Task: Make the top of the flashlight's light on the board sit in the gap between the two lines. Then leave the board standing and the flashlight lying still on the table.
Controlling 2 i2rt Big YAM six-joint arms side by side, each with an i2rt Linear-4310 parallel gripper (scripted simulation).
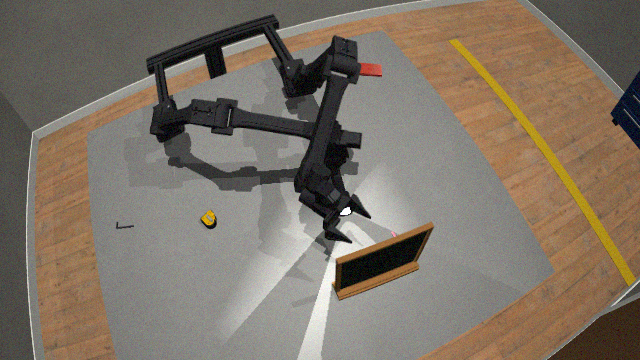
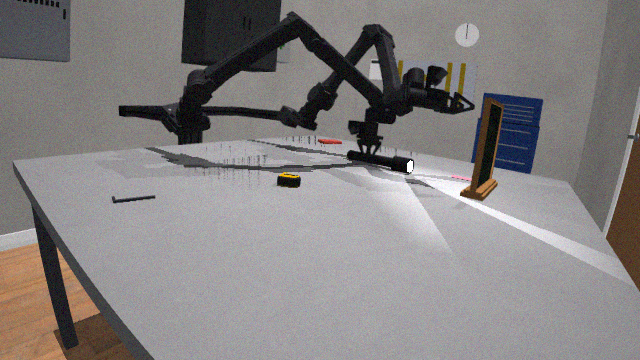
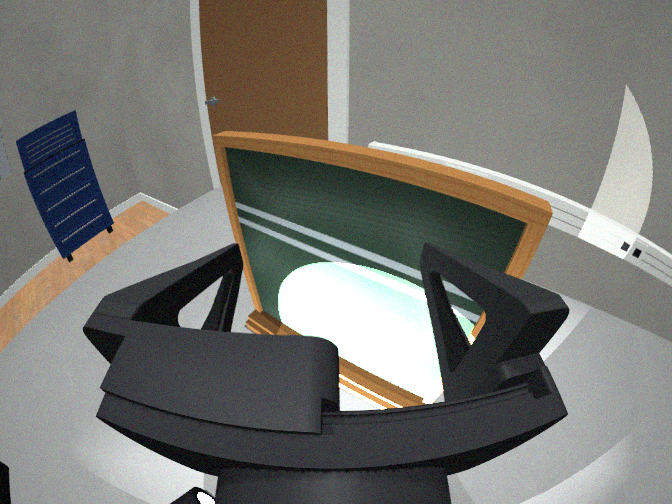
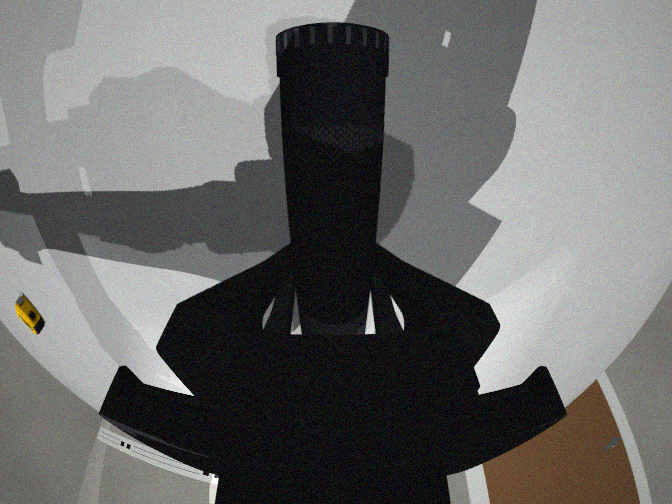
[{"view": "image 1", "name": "my left gripper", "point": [361,230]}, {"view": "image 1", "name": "wood-framed board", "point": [365,269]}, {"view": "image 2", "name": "wood-framed board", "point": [481,186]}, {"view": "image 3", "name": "my left gripper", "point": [331,253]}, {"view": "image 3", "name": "wood-framed board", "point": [331,234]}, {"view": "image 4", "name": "my right gripper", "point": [333,254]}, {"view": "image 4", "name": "black flashlight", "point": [332,75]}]
